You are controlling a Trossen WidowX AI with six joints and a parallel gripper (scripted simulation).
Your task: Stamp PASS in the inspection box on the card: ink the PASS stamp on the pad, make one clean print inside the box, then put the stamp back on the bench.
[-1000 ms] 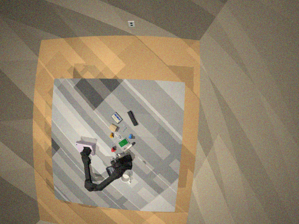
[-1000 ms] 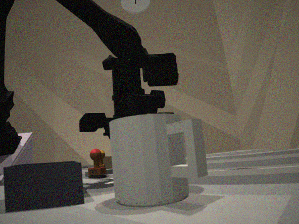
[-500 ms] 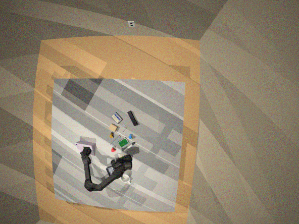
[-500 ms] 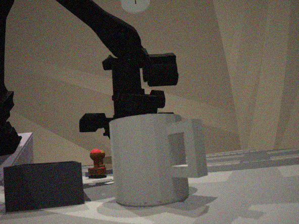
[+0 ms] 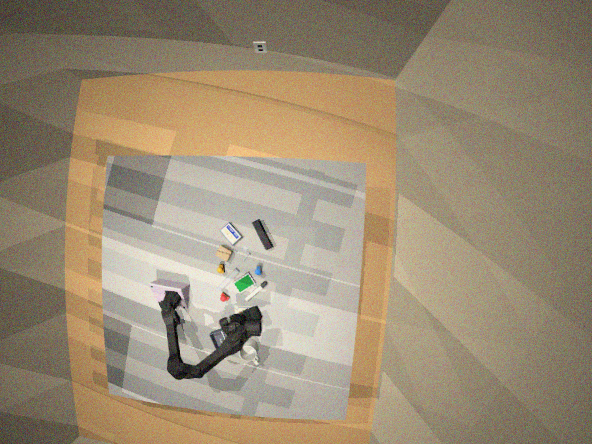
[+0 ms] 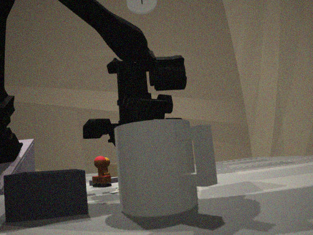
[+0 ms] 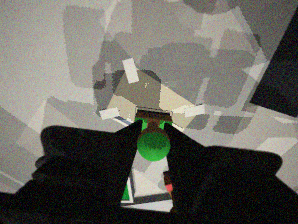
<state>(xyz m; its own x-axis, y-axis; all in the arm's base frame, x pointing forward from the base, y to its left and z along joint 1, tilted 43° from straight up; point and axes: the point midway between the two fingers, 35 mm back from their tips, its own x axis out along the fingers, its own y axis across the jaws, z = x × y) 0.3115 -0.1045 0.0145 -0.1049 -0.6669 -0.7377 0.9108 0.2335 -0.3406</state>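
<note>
My gripper tip is now 30 mm above the cream card and 10 mm short of it. Round my gripper tip: red-knobbed stamp: 90 mm behind, 80 mm to the left; pen: 120 mm to the left, 70 mm ahead, 10 mm below; green ink pad: 140 mm to the left, 20 mm below.
</note>
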